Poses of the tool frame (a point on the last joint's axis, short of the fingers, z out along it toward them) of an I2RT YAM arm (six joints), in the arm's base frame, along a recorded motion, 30 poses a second.
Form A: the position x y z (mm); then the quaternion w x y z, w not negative.
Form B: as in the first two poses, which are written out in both.
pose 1, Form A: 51.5, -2.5, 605.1, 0.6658, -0.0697, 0.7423, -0.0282
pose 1, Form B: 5.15, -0.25, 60.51, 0.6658, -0.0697, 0.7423, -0.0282
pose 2, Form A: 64.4, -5.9, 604.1, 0.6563, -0.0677, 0.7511, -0.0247
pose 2, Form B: 6.44, -0.59, 60.41, 0.6563, -0.0677, 0.7511, -0.0247
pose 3, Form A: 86.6, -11.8, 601.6, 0.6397, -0.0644, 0.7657, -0.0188
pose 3, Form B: 8.66, -1.18, 60.16, 0.6397, -0.0644, 0.7657, -0.0188
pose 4, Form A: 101.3, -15.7, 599.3, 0.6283, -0.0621, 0.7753, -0.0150
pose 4, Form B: 10.13, -1.57, 59.93, 0.6283, -0.0621, 0.7753, -0.0150
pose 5, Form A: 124.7, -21.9, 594.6, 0.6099, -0.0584, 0.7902, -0.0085
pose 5, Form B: 12.47, -2.19, 59.46, 0.6099, -0.0584, 0.7902, -0.0085
